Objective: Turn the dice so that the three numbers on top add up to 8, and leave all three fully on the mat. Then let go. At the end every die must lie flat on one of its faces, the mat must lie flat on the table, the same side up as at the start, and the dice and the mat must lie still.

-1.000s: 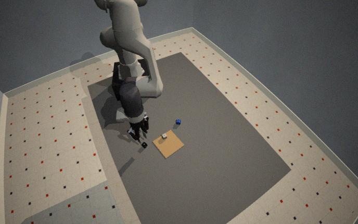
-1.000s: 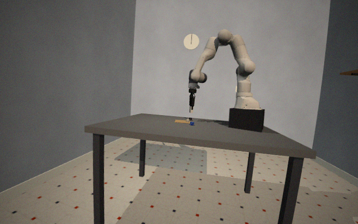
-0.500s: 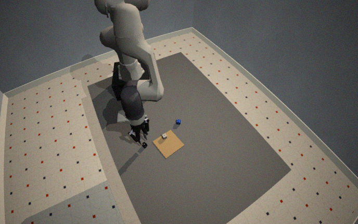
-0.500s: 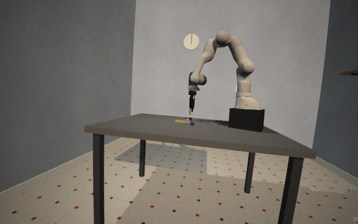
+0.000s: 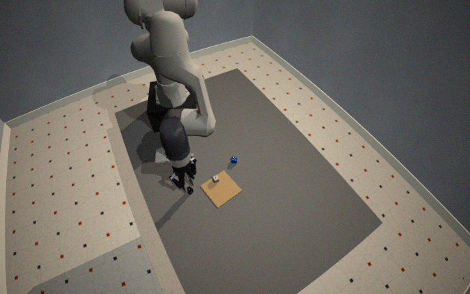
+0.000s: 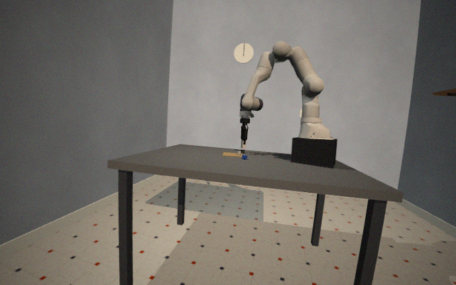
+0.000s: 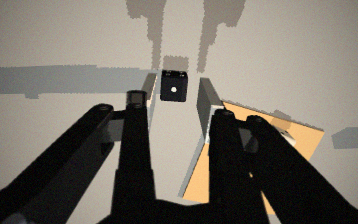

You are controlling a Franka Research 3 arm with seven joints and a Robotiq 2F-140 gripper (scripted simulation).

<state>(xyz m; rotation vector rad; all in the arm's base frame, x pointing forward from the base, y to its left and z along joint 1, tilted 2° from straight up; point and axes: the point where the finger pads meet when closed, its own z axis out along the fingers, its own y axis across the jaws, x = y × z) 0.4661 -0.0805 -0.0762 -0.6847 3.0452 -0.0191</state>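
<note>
My gripper is now 60 mm above the black die. The rest, counted from my hand: blue die 60 mm behind, 260 mm to the left, 60 mm below; then white die 130 mm to the left, 50 mm below; then tan mat 50 mm ahead, 140 mm to the left, 70 mm below.
</note>
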